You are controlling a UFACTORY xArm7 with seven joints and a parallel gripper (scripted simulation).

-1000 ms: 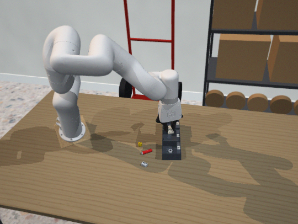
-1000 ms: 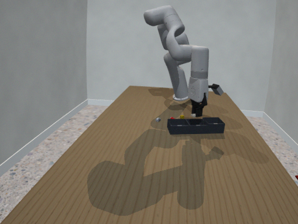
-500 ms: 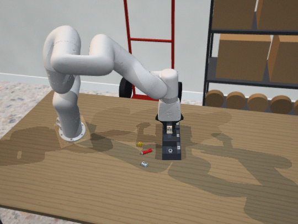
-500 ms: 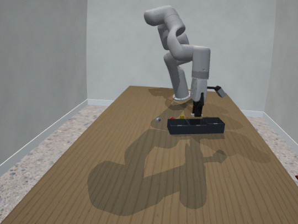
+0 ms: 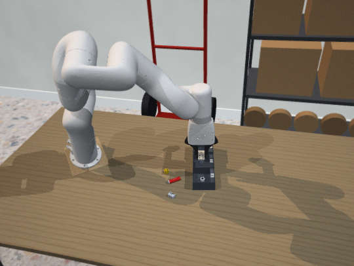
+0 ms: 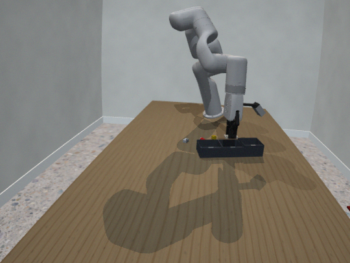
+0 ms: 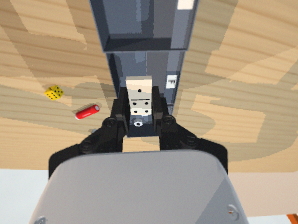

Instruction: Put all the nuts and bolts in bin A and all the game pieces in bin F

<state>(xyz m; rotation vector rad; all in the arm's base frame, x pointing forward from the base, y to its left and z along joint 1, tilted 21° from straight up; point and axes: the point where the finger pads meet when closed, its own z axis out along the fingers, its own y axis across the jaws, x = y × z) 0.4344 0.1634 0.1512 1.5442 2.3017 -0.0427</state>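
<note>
Right now the dark bin is 6 cm below my hand and 1 cm ahead of it. The rest, counted from my hand: white domino (2 cm below); yellow die (12 cm behind, 8 cm to the right, 8 cm below); red cylinder (11 cm to the right, 8 cm below, 7 cm behind).
</note>
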